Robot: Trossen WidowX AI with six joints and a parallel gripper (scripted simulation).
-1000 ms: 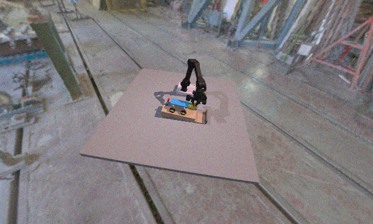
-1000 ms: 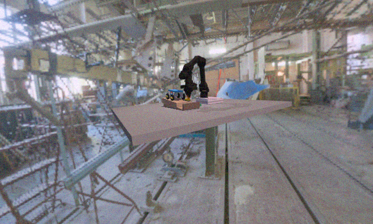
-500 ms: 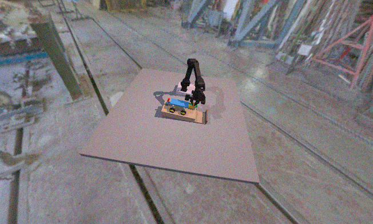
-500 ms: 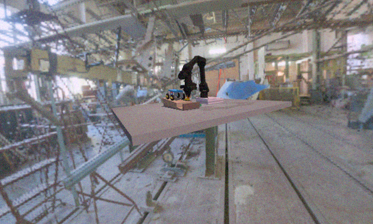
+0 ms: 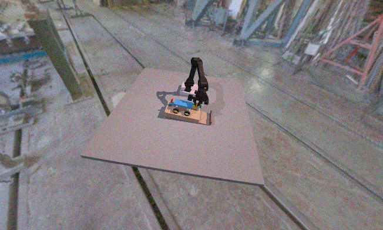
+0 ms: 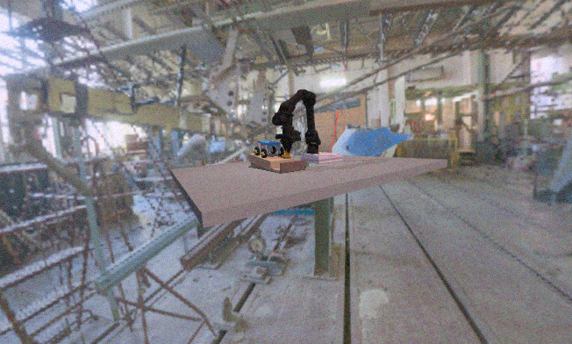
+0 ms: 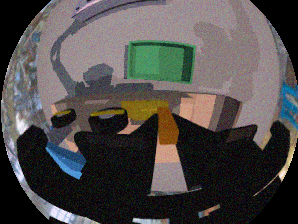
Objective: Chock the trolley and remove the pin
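Now: the yellow chock 2 cm to the right of my gripper tip and 1 cm below it. Also, from my gripper tip: red-headed stop pin (21 cm to the right, 8 cm ahead, 4 cm above); then raised end stop (16 cm to the left, 6 cm below, 3 cm ahead); then blue trolley (10 cm to the right, 8 cm ahead, 2 cm above).
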